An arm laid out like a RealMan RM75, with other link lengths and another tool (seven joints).
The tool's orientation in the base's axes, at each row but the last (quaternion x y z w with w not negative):
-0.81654 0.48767 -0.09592 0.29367
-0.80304 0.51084 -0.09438 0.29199
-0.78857 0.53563 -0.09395 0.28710
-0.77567 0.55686 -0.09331 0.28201
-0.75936 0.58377 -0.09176 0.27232
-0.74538 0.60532 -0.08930 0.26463
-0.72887 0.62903 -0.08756 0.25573
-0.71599 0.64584 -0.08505 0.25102
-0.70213 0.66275 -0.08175 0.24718
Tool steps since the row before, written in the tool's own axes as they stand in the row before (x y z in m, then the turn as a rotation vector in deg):
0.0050 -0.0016 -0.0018 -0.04 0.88 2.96
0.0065 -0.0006 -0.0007 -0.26 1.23 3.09
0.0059 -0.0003 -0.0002 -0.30 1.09 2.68
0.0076 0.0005 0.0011 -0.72 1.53 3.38
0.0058 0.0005 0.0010 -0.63 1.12 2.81
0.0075 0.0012 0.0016 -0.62 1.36 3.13
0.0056 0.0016 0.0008 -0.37 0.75 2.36
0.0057 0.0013 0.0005 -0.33 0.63 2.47
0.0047 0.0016 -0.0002 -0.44 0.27 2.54
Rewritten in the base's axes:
0.0029 -0.0044 0.0017 0.64 0.87 -2.89
0.0031 -0.0058 0.0000 0.33 1.00 -3.17
0.0026 -0.0053 -0.0006 0.24 0.93 -2.75
0.0029 -0.0067 -0.0025 0.05 1.45 -3.49
0.0018 -0.0052 -0.0021 0.16 1.26 -2.82
0.0016 -0.0068 -0.0034 0.10 1.31 -3.21
0.0000 -0.0053 -0.0025 0.33 0.92 -2.31
-0.0001 -0.0054 -0.0022 0.50 0.91 -2.35
-0.0010 -0.0046 -0.0016 0.84 1.03 -2.23

